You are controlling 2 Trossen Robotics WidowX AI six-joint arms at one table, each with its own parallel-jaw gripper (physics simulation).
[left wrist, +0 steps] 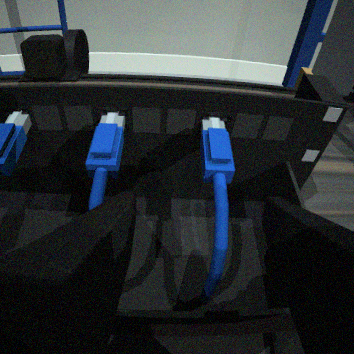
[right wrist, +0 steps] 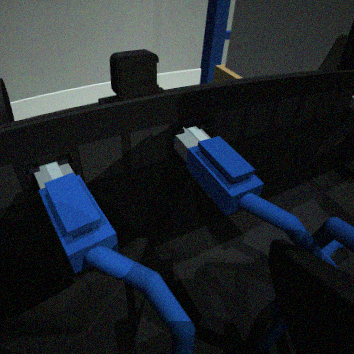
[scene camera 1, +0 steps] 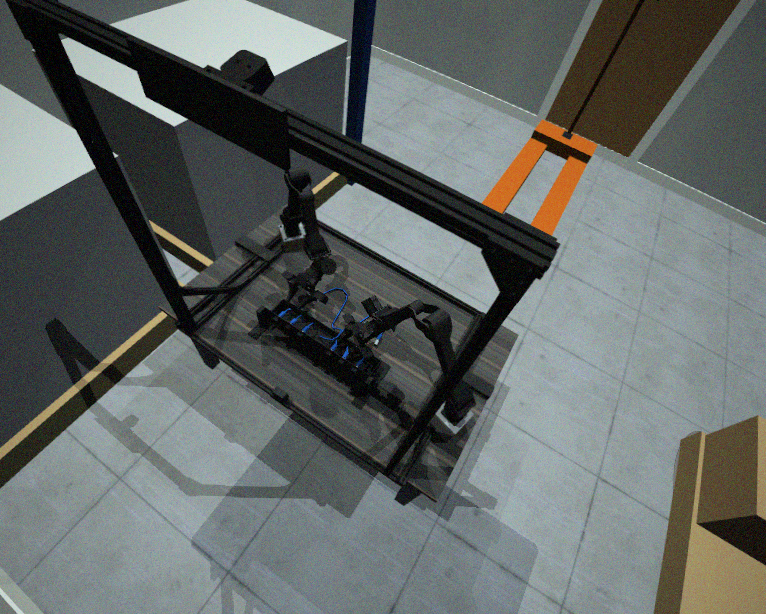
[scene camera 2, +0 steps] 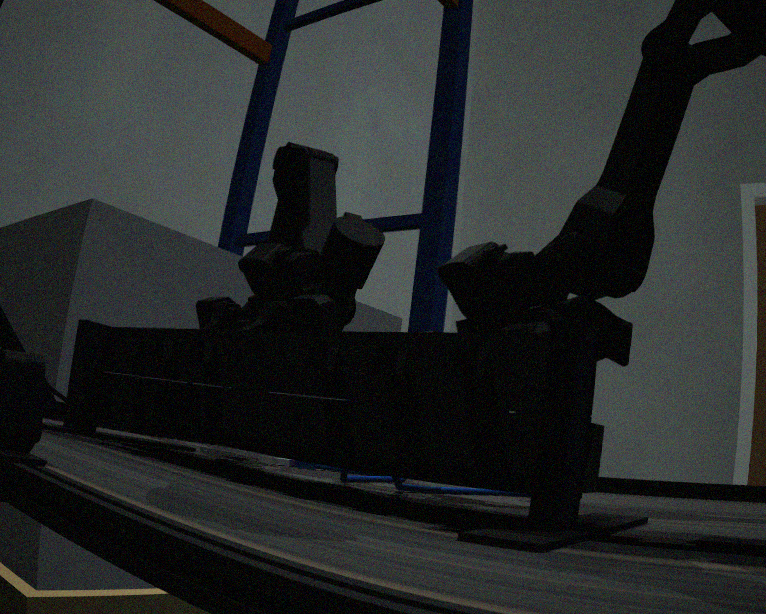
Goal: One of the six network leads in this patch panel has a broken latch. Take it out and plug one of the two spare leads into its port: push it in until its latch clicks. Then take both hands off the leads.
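Frame: origin at the left arm's base, x back, y left, z down, level; metres.
Seen in the pictures: left gripper, between the fingertips: (left wrist: 200,206) (scene camera 1: 291,306); right gripper, between the fingertips: (right wrist: 209,250) (scene camera 1: 338,349); left arm's base, origin of its link: (scene camera 1: 292,231); right arm's base, origin of its link: (scene camera 1: 453,412).
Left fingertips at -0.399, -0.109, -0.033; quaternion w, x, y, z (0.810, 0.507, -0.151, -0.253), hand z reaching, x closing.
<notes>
Pixels of each thing's top centre, then the offset from my left fingertips to it, as dx, dy, dz. "spot": a spot on its surface instead. Level surfaces: height alone.
- black patch panel, centre of its top: (right wrist: 343,93) (scene camera 2: 289,335) (scene camera 1: 319,335) -0.152, +0.055, -0.007
- wooden table, height of its surface: dz +0.102
- blue cable, a spot on its surface: (scene camera 1: 344,292) spot: +0.068, +0.232, +0.097
The black patch panel (scene camera 1: 362,374) (scene camera 2: 320,390) (left wrist: 168,95) (right wrist: 246,91) stands on the table with blue network leads plugged into its face. In the left wrist view two leads (left wrist: 105,147) (left wrist: 218,151) sit in their ports, and a third (left wrist: 8,144) shows at the left edge. My left gripper (scene camera 1: 304,296) (left wrist: 200,206) is open and empty, its fingers on either side of the right-hand lead's cable without touching it. In the right wrist view two leads (right wrist: 74,214) (right wrist: 225,172) sit in ports. My right gripper (scene camera 1: 367,323) is open and empty just in front of them.
A black gantry frame (scene camera 1: 417,189) spans the wooden table (scene camera 1: 417,359). A blue cable (scene camera 1: 339,295) loops up behind the panel, and another blue cable (right wrist: 338,230) lies at the right in the right wrist view. Scene camera 2 is very dark, showing only silhouettes.
</notes>
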